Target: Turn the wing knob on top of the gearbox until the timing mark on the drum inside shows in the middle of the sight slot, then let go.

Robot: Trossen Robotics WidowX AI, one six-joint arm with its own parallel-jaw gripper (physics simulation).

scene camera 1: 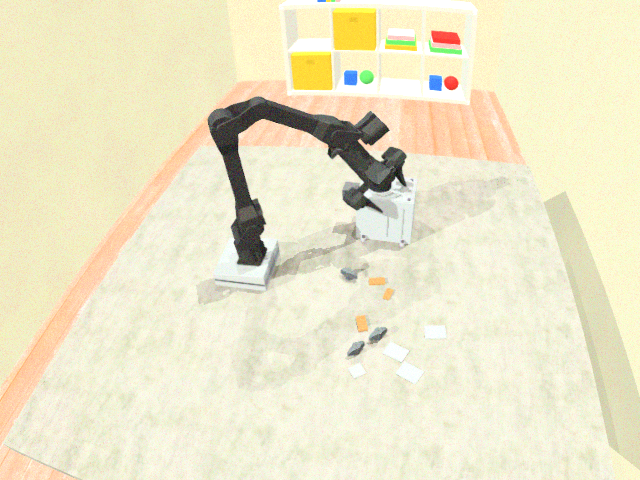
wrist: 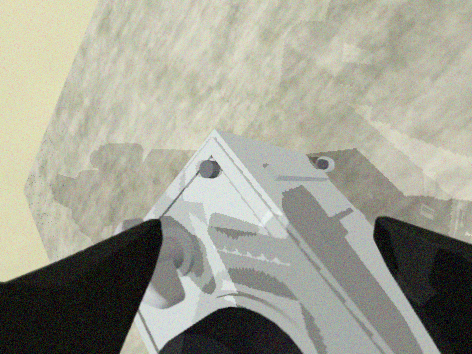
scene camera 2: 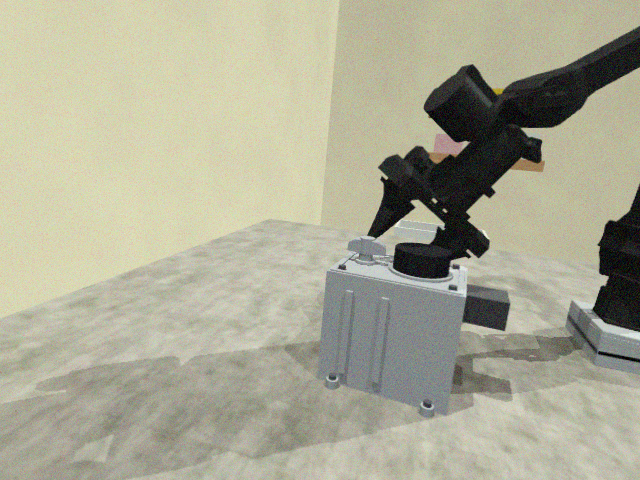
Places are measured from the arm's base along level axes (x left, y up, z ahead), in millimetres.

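Where they show: gripper, between the fingertips: [scene camera 1: 393, 199] [wrist: 267, 228] [scene camera 2: 390, 255]; arm's base, origin of its link: [scene camera 1: 252, 256] [scene camera 2: 623, 322].
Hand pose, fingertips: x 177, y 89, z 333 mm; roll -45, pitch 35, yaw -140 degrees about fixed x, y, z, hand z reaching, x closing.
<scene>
Each offset is from my fingertips to the top centre of the thing. "spot": to the spot under its first point. Level surfaces: height alone.
The light grey gearbox {dx +52, dy +34, dz -43 mm} [scene camera 1: 385, 227] [scene camera 2: 392, 335] [wrist: 225, 192] stands upright on the mat. Its grey wing knob {dx +51, dy +34, dz +24 mm} [scene camera 2: 366, 248] [wrist: 167, 290] is at one corner of the top, partly hidden by a finger in the wrist view. A black round cylinder {spot: dx +84, dy +22, dz -45 mm} [scene camera 2: 421, 260] [wrist: 232, 332] stands on the top beside the knob. My gripper [scene camera 1: 392, 198] [scene camera 2: 410, 246] [wrist: 267, 228] is open and tilted over the gearbox top, with nothing between its fingers. In scene camera 2, one fingertip shows right at the knob's upper edge; contact cannot be told. The sight slot and timing mark cannot be made out.
A dark block {spot: dx +76, dy -21, dz -118 mm} [scene camera 2: 485, 307] juts from the gearbox side. Orange pieces {dx -164, dy -131, dz -17 mm} [scene camera 1: 376, 281], dark grey stones {dx -333, dy -109, dz +10 mm} [scene camera 1: 377, 334] and white squares {dx -299, dy -135, dz +138 mm} [scene camera 1: 435, 331] lie on the mat {dy -137 mm} [scene camera 1: 206, 413]. The arm's white base [scene camera 1: 240, 279] stands left of the gearbox. A white shelf unit [scene camera 1: 377, 51] is at the back.
</scene>
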